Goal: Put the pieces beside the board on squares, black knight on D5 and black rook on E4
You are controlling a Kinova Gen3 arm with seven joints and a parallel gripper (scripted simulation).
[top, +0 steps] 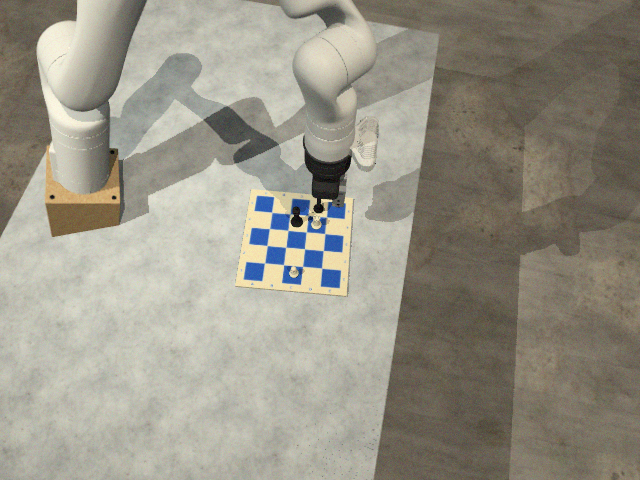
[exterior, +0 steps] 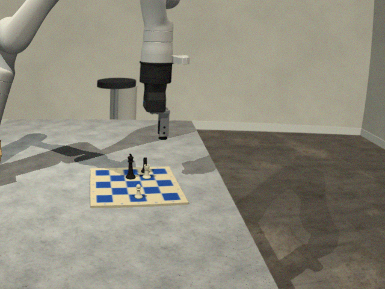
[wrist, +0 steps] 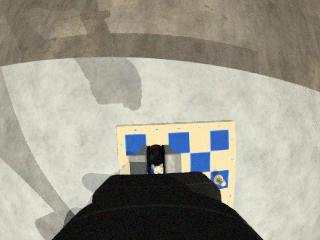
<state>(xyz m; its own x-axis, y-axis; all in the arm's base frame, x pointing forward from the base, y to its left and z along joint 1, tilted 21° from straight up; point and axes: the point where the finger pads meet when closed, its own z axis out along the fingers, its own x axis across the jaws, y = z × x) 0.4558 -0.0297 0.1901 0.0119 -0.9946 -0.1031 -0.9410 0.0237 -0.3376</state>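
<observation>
My gripper is now 11 cm above the white rook and 4 cm past it. Also, from my hand: white pawn 11 cm to the right, 11 cm below, 7 cm behind; cream chessboard 13 cm below, 8 cm behind, 4 cm to the right; black rook 1 cm below.
</observation>
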